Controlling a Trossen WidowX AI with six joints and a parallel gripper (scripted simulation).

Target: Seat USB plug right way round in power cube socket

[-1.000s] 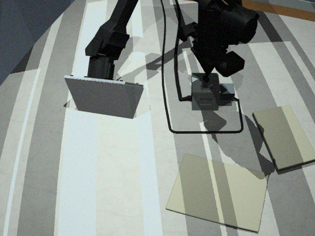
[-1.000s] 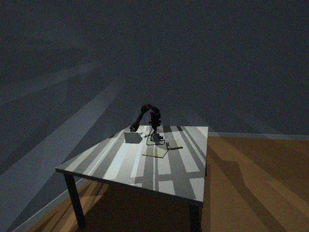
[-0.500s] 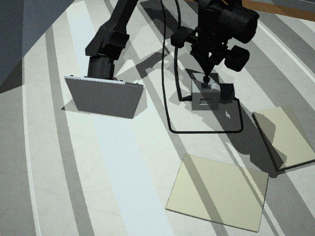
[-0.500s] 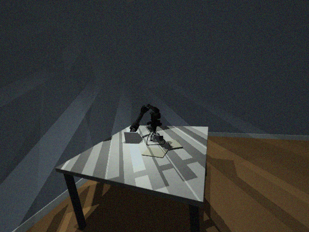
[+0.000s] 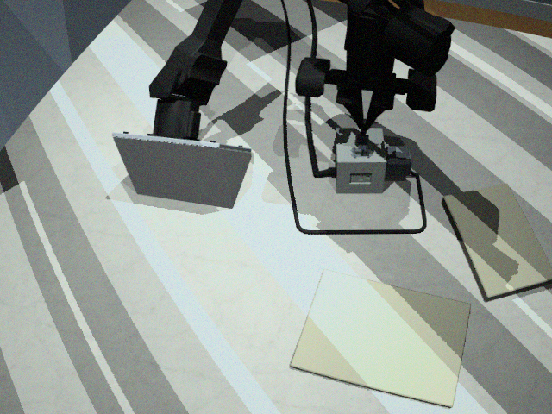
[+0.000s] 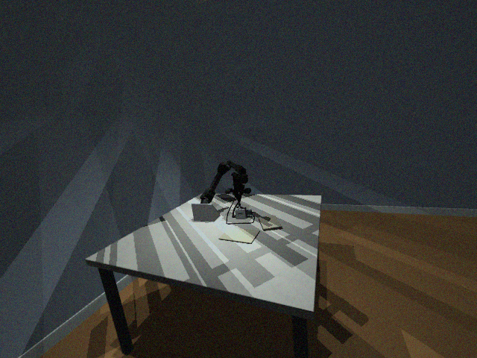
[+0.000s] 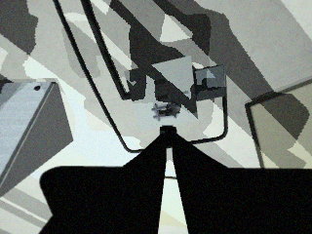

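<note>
Now: the dark USB plug 2 cm below my gripper tip.
</note>
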